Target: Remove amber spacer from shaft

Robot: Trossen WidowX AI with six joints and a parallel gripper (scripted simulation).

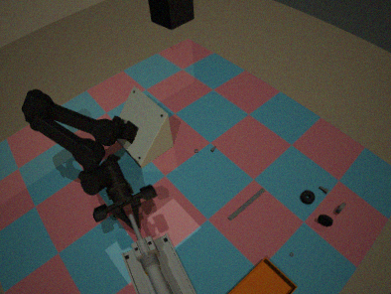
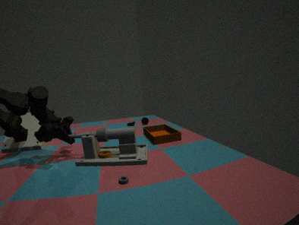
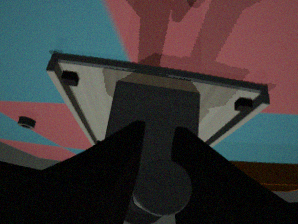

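The shaft lies 60 mm ahead of my gripper tip, 20 mm to the right of it and 20 mm above it. The rest, counted from my gripper tip: orange tray (370 mm ahead, 90 mm to the left, 50 mm below); grey bar (170 mm ahead, 310 mm to the left, 50 mm below); amber spacer (110 mm ahead, 40 mm to the right, 40 mm below).
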